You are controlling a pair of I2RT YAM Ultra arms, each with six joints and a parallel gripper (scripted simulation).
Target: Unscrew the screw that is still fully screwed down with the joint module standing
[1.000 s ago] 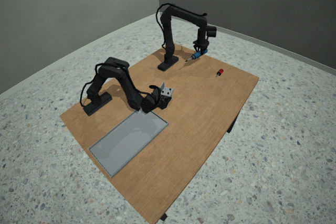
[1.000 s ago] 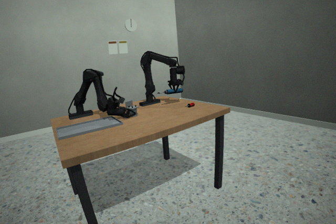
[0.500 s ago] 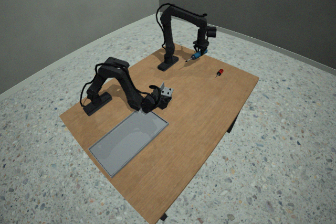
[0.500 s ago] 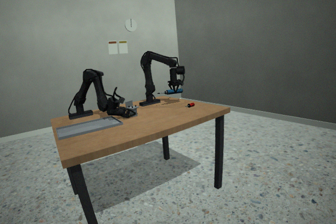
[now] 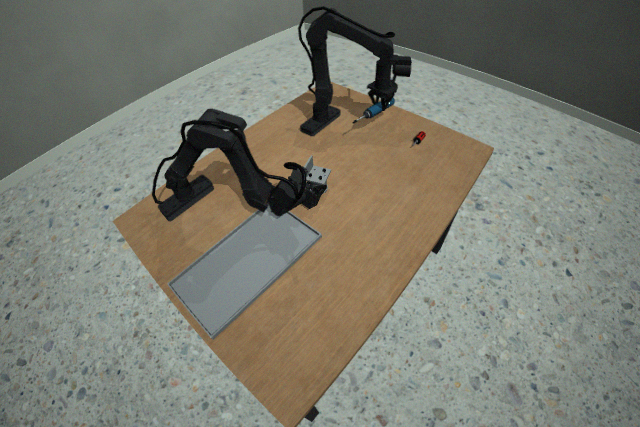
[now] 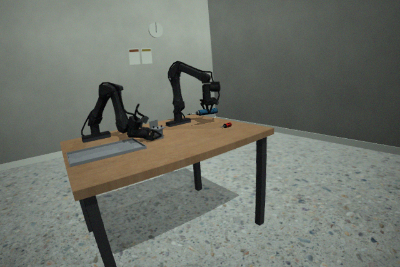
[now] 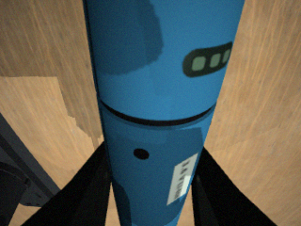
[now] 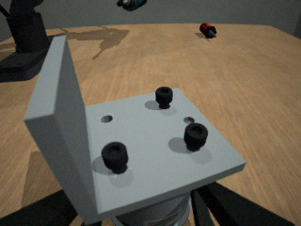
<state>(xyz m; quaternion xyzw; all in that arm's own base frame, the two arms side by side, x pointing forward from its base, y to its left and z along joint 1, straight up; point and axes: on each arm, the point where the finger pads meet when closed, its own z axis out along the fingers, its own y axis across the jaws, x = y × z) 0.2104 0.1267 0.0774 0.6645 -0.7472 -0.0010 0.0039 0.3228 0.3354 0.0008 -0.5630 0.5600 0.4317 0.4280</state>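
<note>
My right hand is 1 cm below the joint module. Also, from my right hand: grey L-shaped bracket 5 cm above; flat grey tray 35 cm to the right, 7 cm ahead, 2 cm below; screw 27 cm to the left, 9 cm behind, 8 cm above.
</note>
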